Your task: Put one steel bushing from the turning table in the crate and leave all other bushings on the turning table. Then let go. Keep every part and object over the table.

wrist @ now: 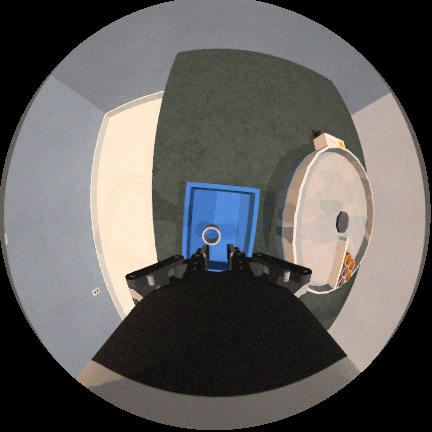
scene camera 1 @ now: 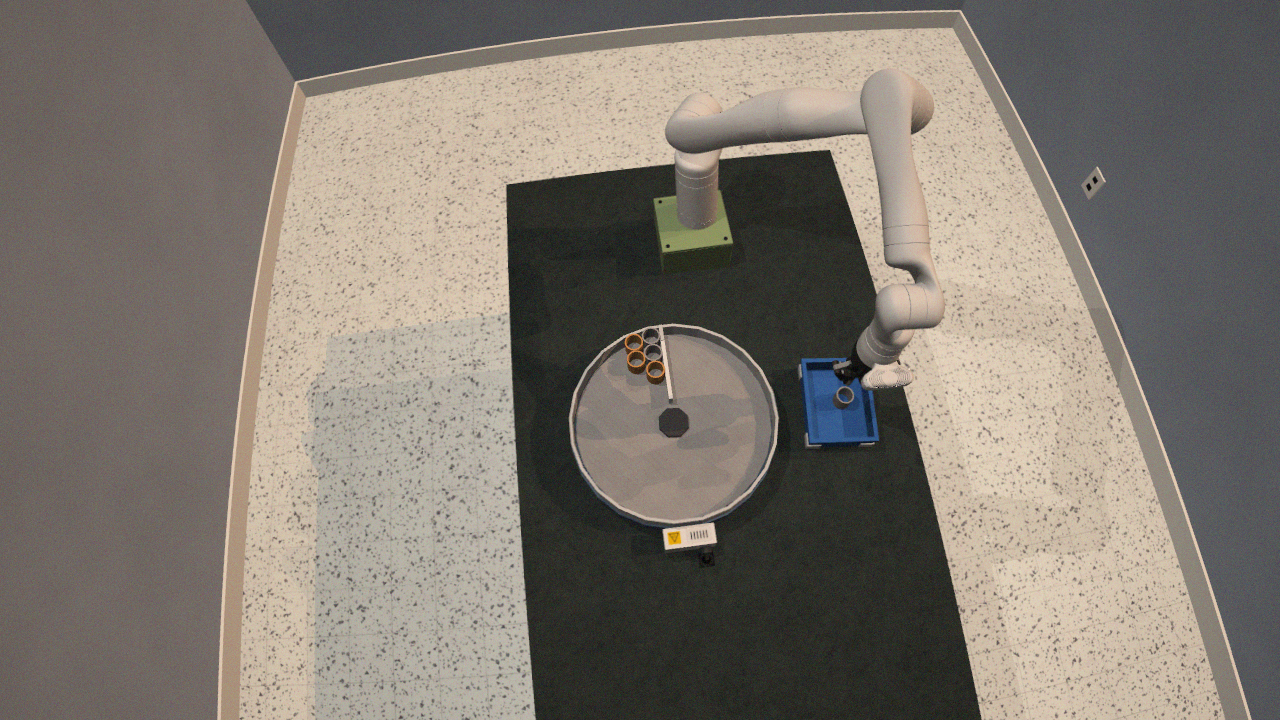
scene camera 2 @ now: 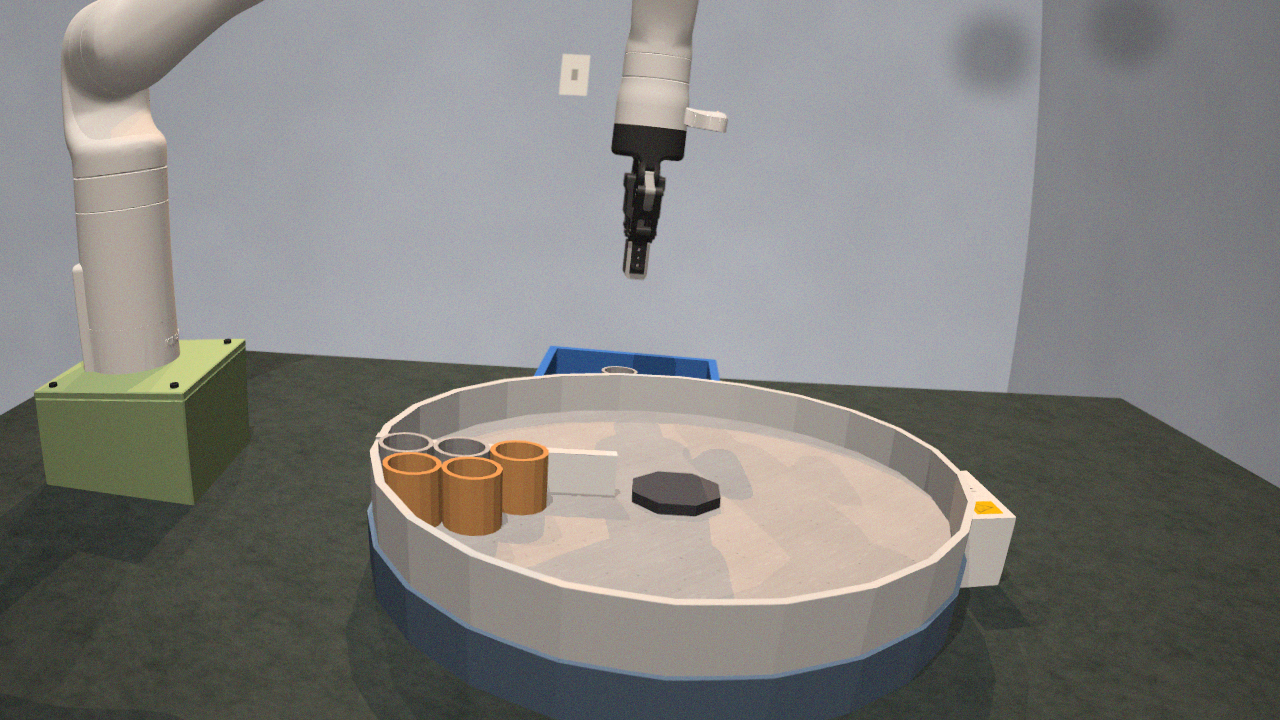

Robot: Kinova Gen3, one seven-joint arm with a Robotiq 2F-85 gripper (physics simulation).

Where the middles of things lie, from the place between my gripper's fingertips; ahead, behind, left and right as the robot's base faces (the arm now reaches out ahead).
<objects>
My hand is 120 mm above the blue crate (scene camera 1: 825, 425).
</objects>
